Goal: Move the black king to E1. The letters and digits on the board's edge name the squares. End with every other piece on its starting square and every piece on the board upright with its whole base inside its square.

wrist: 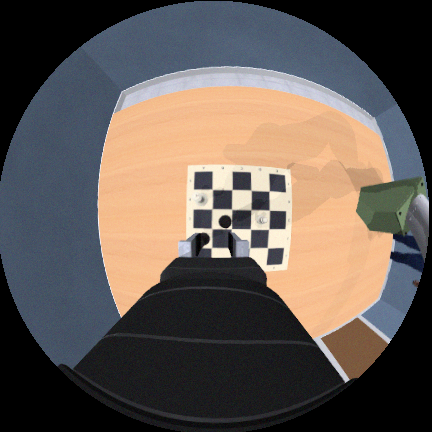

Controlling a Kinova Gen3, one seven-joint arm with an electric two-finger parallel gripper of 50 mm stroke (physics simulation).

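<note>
My gripper is open and empty, above the near-left part of the chessboard. A black piece, seen from above as a round dark head, stands on B3, just beyond the fingertips; it looks like the black king. A second black piece stands on A2, beside the left finger and partly hidden by it. A white piece stands on A4 and a smaller white piece on D3. E1 is the bottom right corner square and holds no piece. The gripper hides part of the board's bottom row.
The board lies on a wooden table. A green block-shaped object on a grey arm-like tube is at the right edge of the view. A pale raised border runs behind the table. Arm shadows fall across the table and board.
</note>
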